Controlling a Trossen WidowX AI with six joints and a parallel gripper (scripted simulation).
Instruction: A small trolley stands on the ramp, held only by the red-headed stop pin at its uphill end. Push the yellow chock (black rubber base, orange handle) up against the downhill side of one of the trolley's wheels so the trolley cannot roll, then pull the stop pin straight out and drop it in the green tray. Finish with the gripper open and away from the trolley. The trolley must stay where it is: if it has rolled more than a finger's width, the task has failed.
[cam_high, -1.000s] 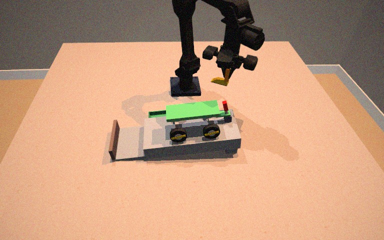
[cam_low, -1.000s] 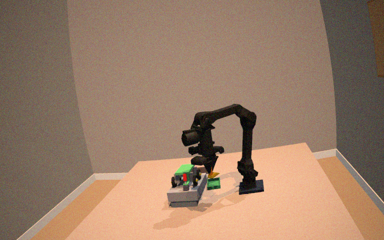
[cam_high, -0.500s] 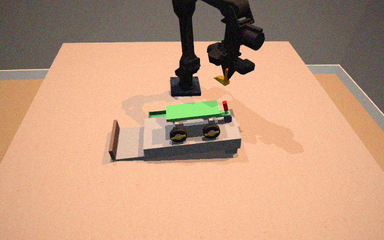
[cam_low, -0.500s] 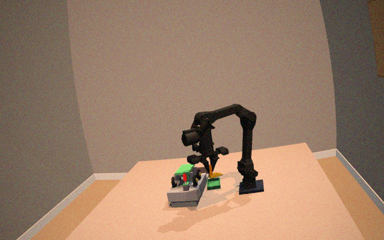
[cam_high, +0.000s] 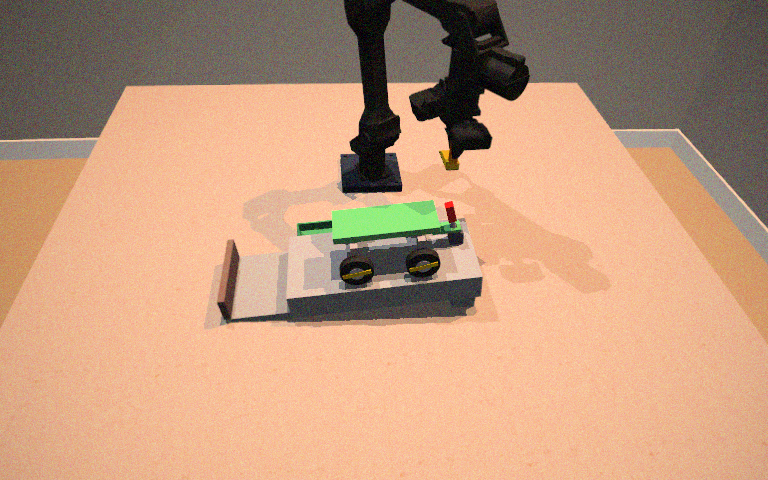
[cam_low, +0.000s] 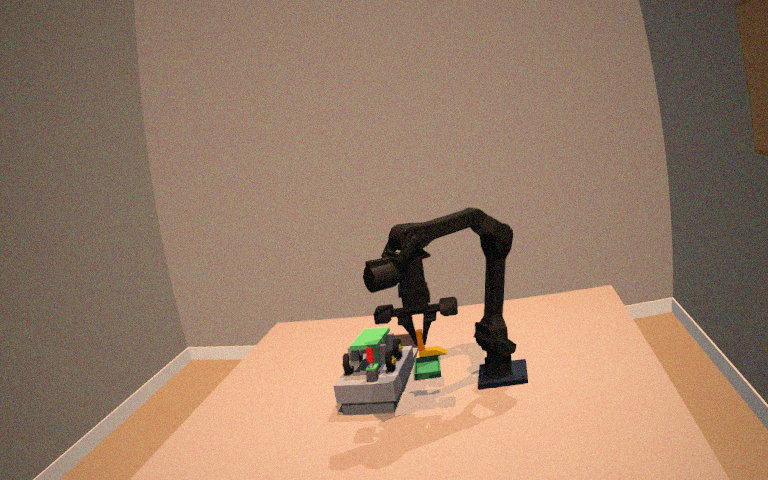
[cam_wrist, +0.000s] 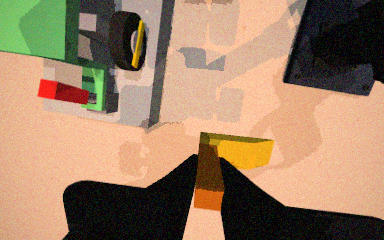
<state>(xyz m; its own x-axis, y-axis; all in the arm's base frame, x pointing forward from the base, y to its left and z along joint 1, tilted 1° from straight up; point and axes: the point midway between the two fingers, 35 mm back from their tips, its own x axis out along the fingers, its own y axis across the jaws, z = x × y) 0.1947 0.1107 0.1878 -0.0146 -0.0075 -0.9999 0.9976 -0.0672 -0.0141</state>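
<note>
Now: gripper tip 15 cm to the left of the trolley, 13 cm short of it and 6 cm above it. The rest, counted from my gripper tip: grey ramp (16 cm to the right, 13 cm below, 13 cm ahead); red-headed stop pin (13 cm ahead, 5 cm below, 4 cm to the right); yellow chock (2 cm behind, 1 cm below).
</note>
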